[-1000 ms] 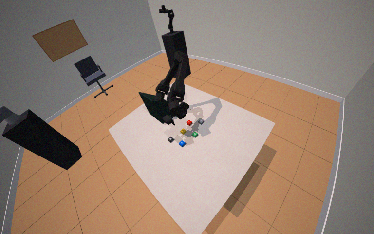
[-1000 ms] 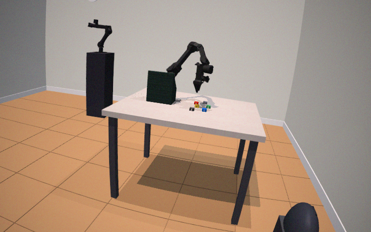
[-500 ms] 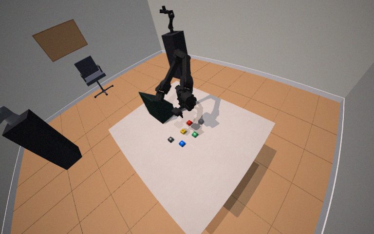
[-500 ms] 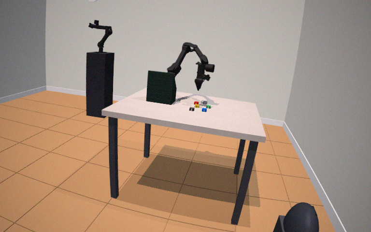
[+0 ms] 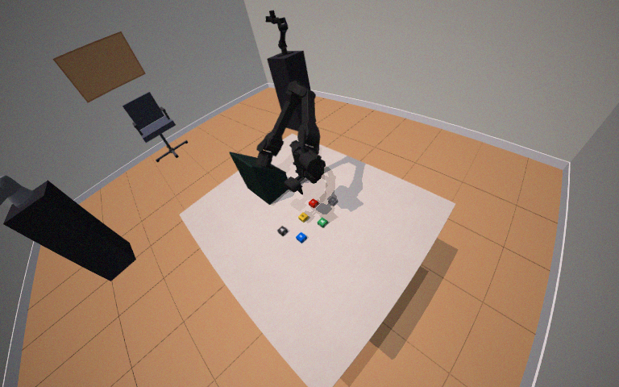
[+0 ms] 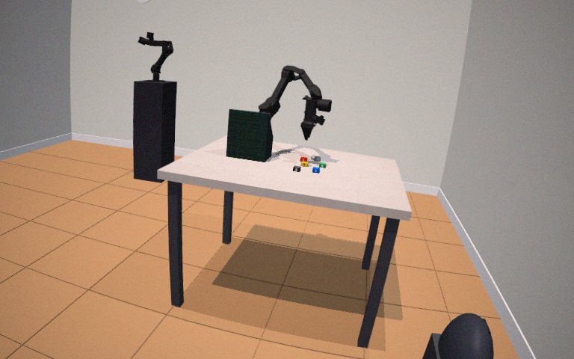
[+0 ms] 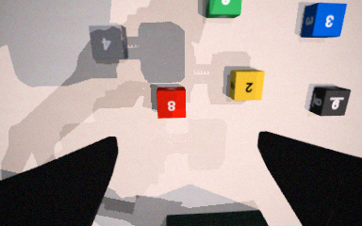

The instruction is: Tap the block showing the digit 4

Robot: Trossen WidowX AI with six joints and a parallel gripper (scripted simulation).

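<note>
The grey block lies 6 cm ahead of my gripper tip, 7 cm to the left of it and 12 cm below it. Round my gripper tip: green block: 10 cm ahead, 5 cm to the right, 12 cm below; then yellow block: 1 cm ahead, 8 cm to the right, 12 cm below; then red block: 1 cm behind, 1 cm to the left, 12 cm below.
</note>
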